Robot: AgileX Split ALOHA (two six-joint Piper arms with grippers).
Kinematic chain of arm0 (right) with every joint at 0, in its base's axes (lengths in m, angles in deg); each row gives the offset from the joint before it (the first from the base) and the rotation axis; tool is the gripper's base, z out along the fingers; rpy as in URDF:
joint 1: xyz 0 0 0.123 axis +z
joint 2: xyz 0 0 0 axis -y
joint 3: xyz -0.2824 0 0.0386 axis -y
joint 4: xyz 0.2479 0 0.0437 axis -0.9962 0 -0.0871
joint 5: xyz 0 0 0 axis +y
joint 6: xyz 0.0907 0 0.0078 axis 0.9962 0 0.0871
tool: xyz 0 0 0 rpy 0 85 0
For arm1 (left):
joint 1: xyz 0 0 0.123 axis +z
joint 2: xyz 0 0 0 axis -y
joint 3: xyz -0.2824 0 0.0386 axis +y
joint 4: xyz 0.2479 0 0.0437 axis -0.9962 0 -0.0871
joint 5: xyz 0 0 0 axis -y
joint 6: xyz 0.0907 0 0.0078 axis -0.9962 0 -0.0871
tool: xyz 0 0 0 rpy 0 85 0
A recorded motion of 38 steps. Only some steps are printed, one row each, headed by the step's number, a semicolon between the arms.
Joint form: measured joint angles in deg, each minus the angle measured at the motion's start. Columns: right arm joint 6, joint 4, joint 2, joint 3, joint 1, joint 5; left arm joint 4, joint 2, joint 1, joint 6, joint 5, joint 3.
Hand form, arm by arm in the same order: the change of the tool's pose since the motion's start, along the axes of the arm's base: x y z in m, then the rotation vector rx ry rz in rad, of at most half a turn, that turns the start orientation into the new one. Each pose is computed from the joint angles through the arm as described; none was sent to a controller.
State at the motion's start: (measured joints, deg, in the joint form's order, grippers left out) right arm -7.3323 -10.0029 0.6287 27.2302 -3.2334 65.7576; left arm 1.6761 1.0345 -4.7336 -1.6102 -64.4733 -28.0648
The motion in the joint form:
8: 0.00 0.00 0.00 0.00 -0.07 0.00; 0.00 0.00 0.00 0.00 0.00 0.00
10: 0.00 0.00 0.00 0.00 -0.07 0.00; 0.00 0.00 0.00 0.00 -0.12 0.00
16: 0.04 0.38 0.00 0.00 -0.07 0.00; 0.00 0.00 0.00 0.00 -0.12 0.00
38: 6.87 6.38 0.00 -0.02 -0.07 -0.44; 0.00 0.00 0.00 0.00 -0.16 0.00
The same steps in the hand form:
8: 0.0000 0.0000 0.0000 0.0000 0.0000 -0.0012; 0.0000 0.0000 0.0000 0.0000 0.0000 0.0000
10: 0.0000 0.0000 0.0000 0.0000 0.0000 -0.0012; -0.0001 0.0000 -0.0002 0.0002 0.0021 -0.0001
16: 0.0000 -0.0005 -0.0001 -0.0050 0.0004 -0.0052; -0.0001 0.0000 -0.0002 0.0002 0.0021 -0.0001
38: 0.0005 -0.0092 -0.0004 0.0078 0.0052 -0.1264; -0.0001 0.0000 -0.0002 0.0003 0.0028 -0.0001

